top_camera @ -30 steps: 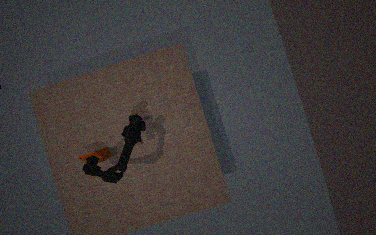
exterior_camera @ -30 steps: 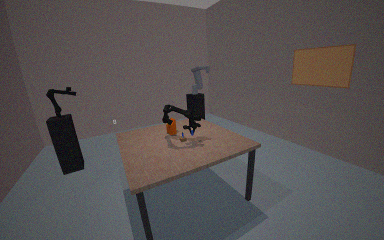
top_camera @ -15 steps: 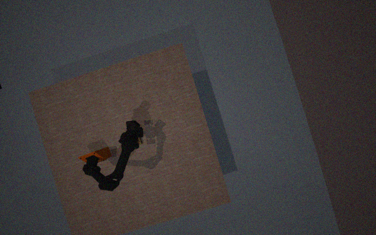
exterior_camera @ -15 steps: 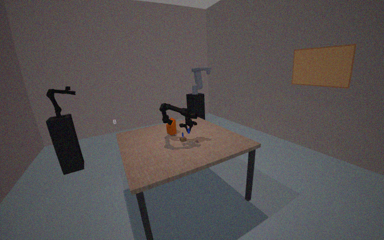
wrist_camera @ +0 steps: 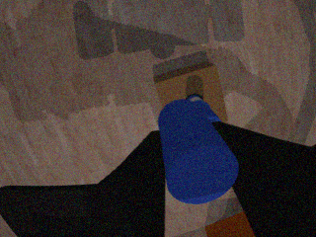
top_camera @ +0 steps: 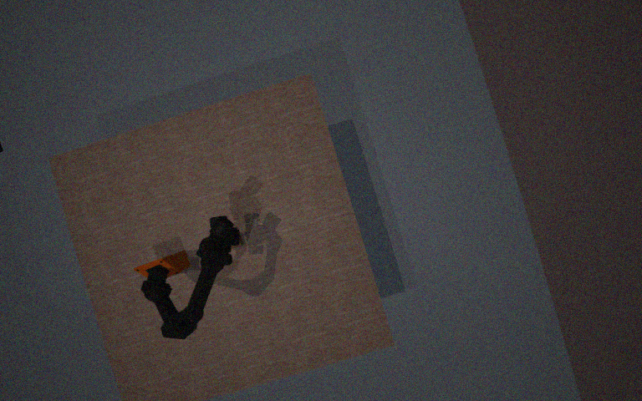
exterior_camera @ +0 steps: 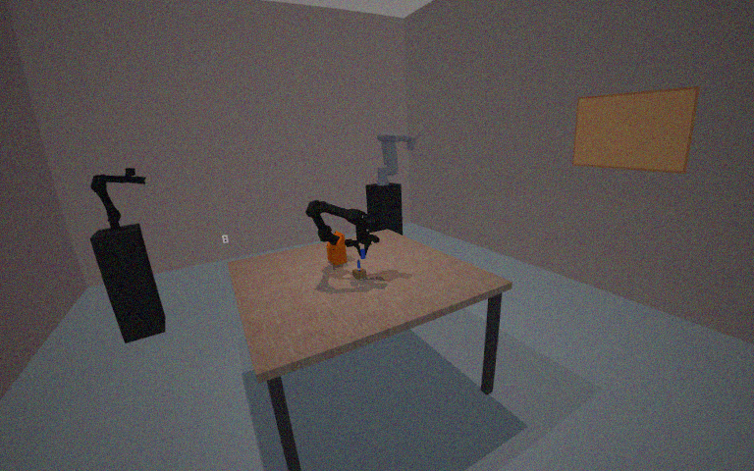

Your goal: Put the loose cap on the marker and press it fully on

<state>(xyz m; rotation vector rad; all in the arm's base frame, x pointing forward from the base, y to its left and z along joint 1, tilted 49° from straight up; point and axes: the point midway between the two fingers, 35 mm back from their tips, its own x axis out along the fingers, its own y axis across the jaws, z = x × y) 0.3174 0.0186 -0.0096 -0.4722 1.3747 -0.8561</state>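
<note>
My gripper tip is 20 mm past the holder block, 20 mm to the left of it and 110 mm above it. Also, from my gripper tip: blue cap (10 mm above).
</note>
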